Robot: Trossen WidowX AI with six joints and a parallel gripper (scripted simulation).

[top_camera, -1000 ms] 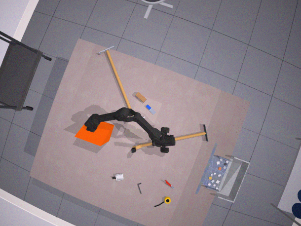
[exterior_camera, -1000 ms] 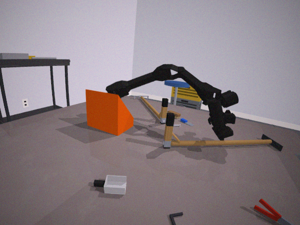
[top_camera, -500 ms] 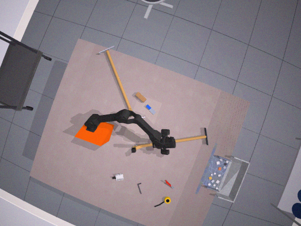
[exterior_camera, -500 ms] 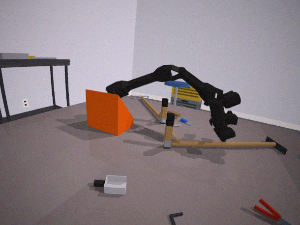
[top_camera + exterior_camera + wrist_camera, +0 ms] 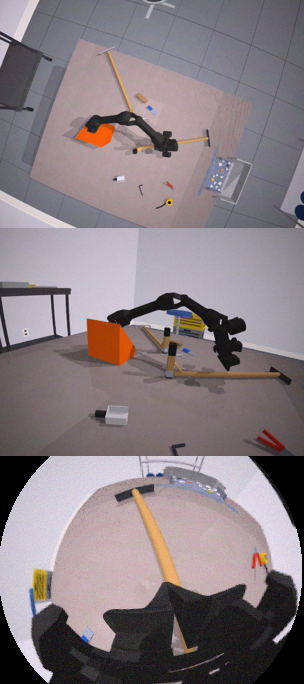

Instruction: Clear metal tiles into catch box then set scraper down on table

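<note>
My gripper tip is 2 cm short of the long scraper, 1 cm to the left of it and 3 cm below it. Also, from my gripper tip: wooden block 31 cm behind, 27 cm to the left, 2 cm below; blue tool 21 cm behind, 20 cm to the left, 3 cm below; hex key 11 cm behind, 44 cm to the right, 3 cm below.
</note>
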